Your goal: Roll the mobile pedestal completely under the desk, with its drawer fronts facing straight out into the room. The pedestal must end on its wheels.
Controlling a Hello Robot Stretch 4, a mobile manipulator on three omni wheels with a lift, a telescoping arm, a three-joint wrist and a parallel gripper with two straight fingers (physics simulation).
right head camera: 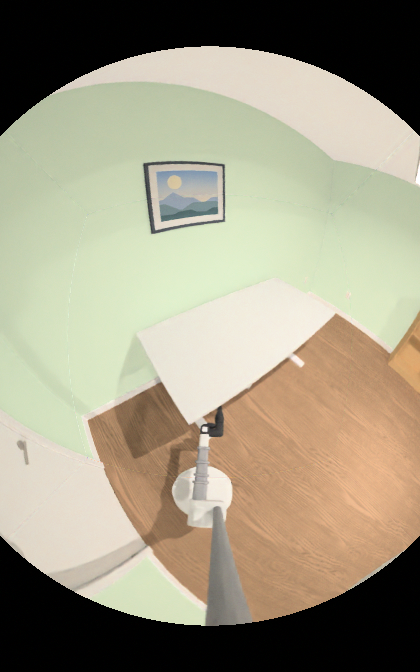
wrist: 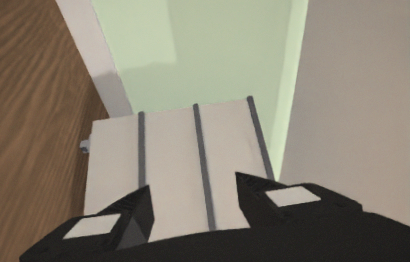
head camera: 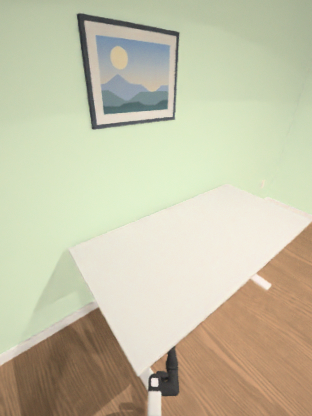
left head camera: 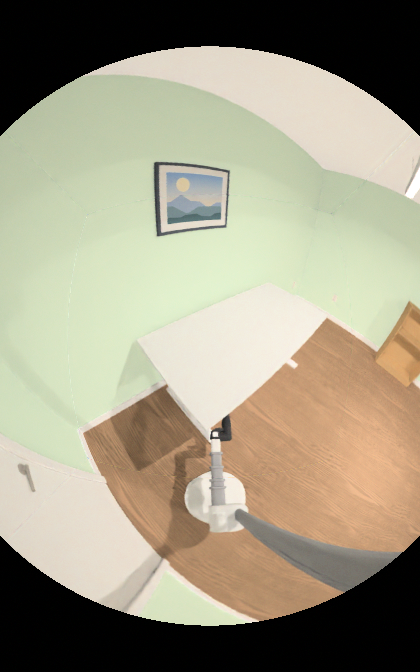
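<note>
The pale grey pedestal [wrist: 172,150] shows in the wrist view, which is turned sideways, with the floor at left. Its drawer fronts with dark grooves face the camera, and a small wheel [wrist: 85,146] shows on its floor side. It stands upright under the white desk [head camera: 185,260] [left head camera: 235,350] [right head camera: 235,345] [wrist: 350,110], whose underside fills the right of the wrist view. The head views do not show the pedestal. My gripper [wrist: 194,195] is open and empty, its fingers in front of the drawer fronts. Contact cannot be told. In the head views it reaches the desk's front edge near the left corner.
The green wall [head camera: 200,160] [wrist: 220,50] stands behind the desk. A white desk foot [head camera: 261,281] [left head camera: 292,363] [right head camera: 297,360] sticks out on the right. A wooden shelf unit [left head camera: 387,366] stands at the far right. A door [left head camera: 45,520] is at the left.
</note>
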